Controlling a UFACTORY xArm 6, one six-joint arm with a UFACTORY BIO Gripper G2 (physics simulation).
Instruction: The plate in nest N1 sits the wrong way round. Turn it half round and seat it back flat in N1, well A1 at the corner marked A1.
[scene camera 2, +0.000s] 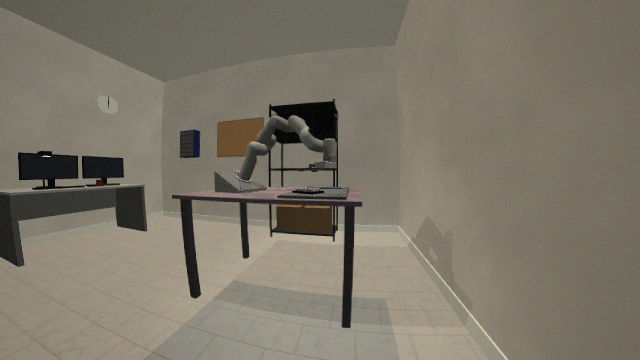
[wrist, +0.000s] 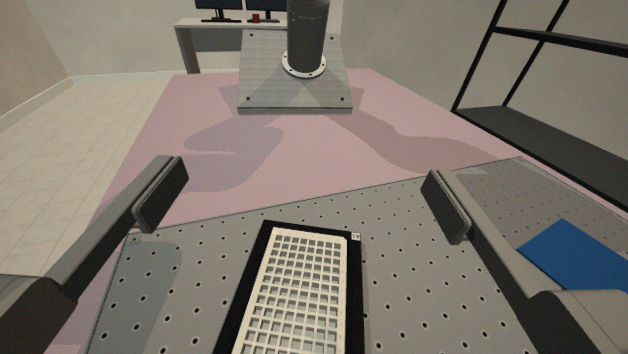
I see my gripper (wrist: 308, 173) and a well plate (wrist: 300, 291).
